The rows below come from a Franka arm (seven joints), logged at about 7 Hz.
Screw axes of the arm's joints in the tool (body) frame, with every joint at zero. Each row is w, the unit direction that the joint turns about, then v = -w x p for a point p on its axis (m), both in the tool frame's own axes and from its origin. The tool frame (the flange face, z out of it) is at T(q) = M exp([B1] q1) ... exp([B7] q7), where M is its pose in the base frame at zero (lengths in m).
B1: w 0 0 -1 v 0 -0.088 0
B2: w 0 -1 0 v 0.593 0 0.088
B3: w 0 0 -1 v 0 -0.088 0
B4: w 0 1 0 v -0.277 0 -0.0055
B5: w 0 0 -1 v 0 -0.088 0
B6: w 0 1 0 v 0.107 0 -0.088
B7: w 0 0 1 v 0 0 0
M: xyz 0.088 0 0.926 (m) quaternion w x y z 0 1 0 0
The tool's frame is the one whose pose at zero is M.
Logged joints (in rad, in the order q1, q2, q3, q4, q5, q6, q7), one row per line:
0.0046 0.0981 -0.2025 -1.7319 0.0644 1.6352 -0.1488
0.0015 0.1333 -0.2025 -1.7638 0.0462 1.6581 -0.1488
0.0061 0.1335 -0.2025 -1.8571 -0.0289 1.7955 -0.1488
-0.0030 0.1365 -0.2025 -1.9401 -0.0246 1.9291 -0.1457
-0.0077 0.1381 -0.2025 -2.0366 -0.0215 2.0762 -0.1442
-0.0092 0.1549 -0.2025 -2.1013 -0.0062 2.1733 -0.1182
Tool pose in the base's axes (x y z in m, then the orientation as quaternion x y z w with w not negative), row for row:
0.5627 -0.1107 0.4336 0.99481 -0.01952 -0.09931 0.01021
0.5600 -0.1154 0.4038 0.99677 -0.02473 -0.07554 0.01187
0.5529 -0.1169 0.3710 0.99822 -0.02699 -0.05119 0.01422
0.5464 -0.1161 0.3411 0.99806 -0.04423 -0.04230 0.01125
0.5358 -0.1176 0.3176 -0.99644 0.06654 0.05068 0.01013
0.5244 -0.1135 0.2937 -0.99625 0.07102 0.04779 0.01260
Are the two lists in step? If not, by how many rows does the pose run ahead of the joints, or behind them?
The pose runs 2 rows ahead of the joints: the pose in row i belongs to the joints in row i + 2.
